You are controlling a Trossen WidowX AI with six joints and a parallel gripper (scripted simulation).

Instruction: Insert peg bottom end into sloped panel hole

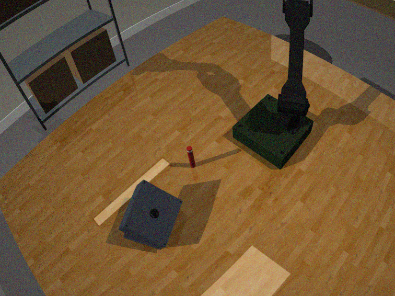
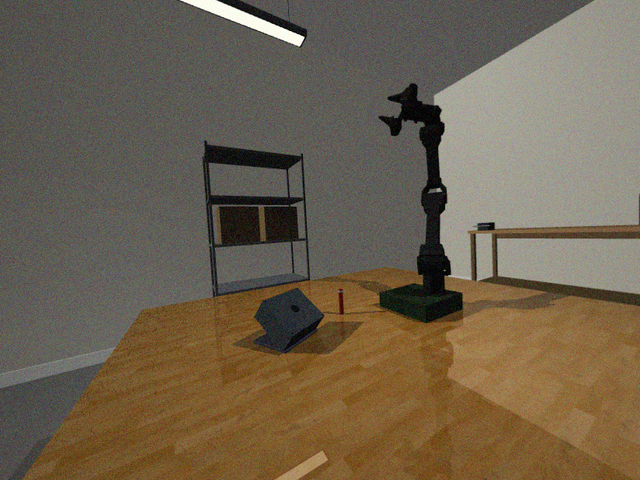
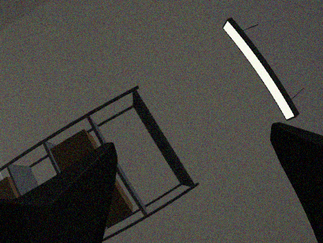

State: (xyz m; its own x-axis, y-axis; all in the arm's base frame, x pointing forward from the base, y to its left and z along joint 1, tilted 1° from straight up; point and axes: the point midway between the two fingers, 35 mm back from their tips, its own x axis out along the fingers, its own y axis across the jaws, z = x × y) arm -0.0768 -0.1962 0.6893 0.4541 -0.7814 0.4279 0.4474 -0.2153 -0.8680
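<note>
My gripper tip is 70 cm above the round peg, 31 cm short of it and 9 cm to the right of it. From my gripper tip the other things lie so: sloped panel 70 cm below, 51 cm ahead, 14 cm to the left.
</note>
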